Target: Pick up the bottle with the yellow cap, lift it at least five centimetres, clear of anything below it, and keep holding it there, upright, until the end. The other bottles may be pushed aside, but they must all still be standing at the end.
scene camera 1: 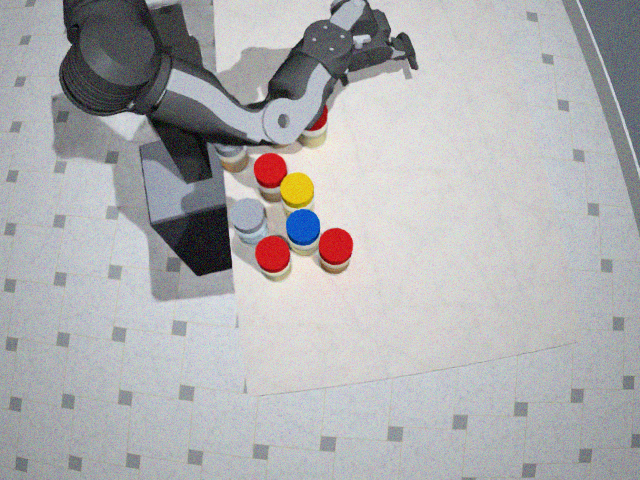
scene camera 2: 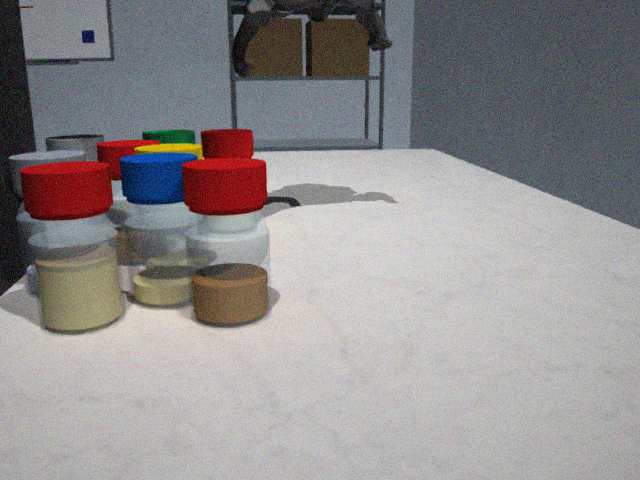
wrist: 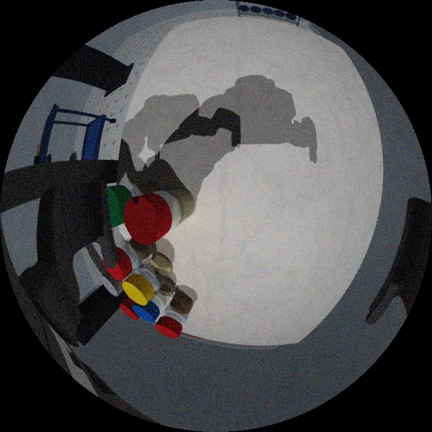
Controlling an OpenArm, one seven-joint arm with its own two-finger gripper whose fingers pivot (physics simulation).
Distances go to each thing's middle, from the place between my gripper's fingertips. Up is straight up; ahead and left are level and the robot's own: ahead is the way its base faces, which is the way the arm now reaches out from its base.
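Blue-capped bottle (scene camera 2: 155, 224): 21 cm to the right of my hand, 16 cm behind it, 12 cm below it. Yellow-capped bottle (scene camera 1: 297, 191): 15 cm to the right of my hand, 12 cm below it and 16 cm behind it. Green-capped bottle (wrist: 117, 195): 12 cm below my hand, 16 cm behind it.
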